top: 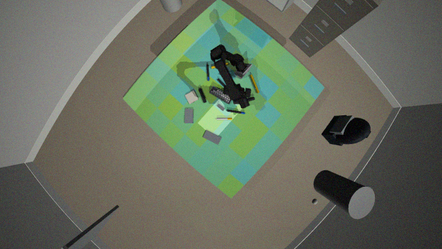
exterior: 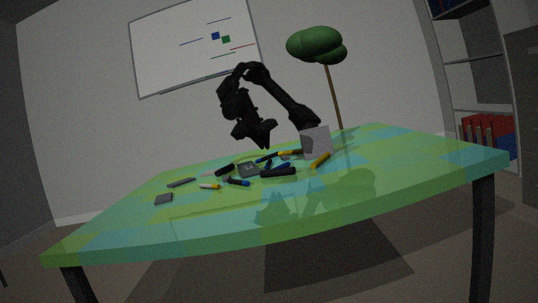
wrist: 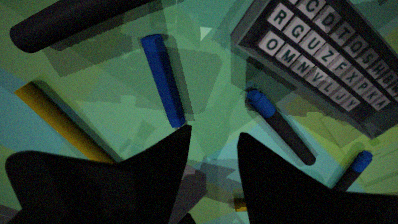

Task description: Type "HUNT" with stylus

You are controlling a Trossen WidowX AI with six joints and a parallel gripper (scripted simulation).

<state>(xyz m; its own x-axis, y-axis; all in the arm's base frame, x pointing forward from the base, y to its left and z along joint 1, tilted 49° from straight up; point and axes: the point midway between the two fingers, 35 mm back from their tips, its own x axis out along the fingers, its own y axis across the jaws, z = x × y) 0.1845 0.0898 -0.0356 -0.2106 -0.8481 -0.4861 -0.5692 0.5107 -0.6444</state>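
The stylus is 6 cm behind my gripper tip and 7 cm below it. The rest, counted from my gripper tip: beige block (25 cm ahead, 24 cm to the right, 7 cm below); then yellow marker (20 cm ahead, 8 cm to the left, 7 cm below).
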